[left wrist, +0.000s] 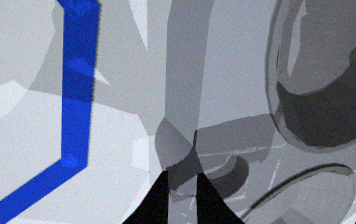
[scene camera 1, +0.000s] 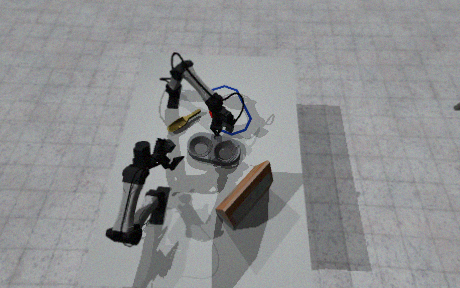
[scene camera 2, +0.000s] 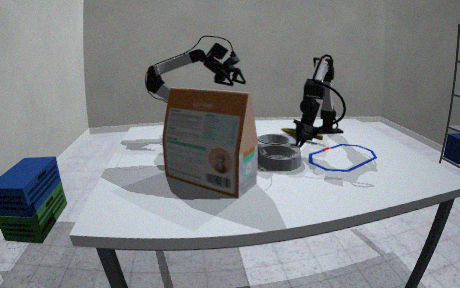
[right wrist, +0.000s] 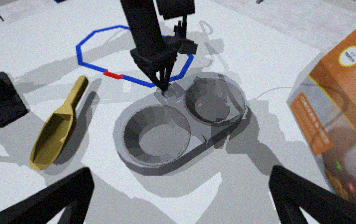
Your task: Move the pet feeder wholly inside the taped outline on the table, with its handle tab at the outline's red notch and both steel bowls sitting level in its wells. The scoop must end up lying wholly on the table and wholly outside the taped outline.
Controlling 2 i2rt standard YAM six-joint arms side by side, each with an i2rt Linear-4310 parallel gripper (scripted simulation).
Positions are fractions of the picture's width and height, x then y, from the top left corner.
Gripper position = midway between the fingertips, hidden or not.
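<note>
There is a food bag (scene camera 2: 0.46,0.48), and scene camera 1 shows the bag (scene camera 1: 0.51,0.73) as well; in the left wrist view the bag is out of frame. I can see a grey pet feeder (scene camera 2: 0.63,0.57), and I find the feeder (left wrist: 0.61,0.45) again in my left wrist view, just as the right wrist view gives me the feeder (right wrist: 0.57,0.61). A yellow scoop (right wrist: 0.17,0.56) is here too, though in the left wrist view the scoop is out of frame. I see a steel bowl (left wrist: 0.85,0.27) and a steel bowl (right wrist: 0.44,0.60). As for my own hands, there is my right gripper (right wrist: 0.51,0.78), and there is my left gripper (left wrist: 0.51,0.80), which the right wrist view shows as well: my left gripper (right wrist: 0.46,0.40).
</note>
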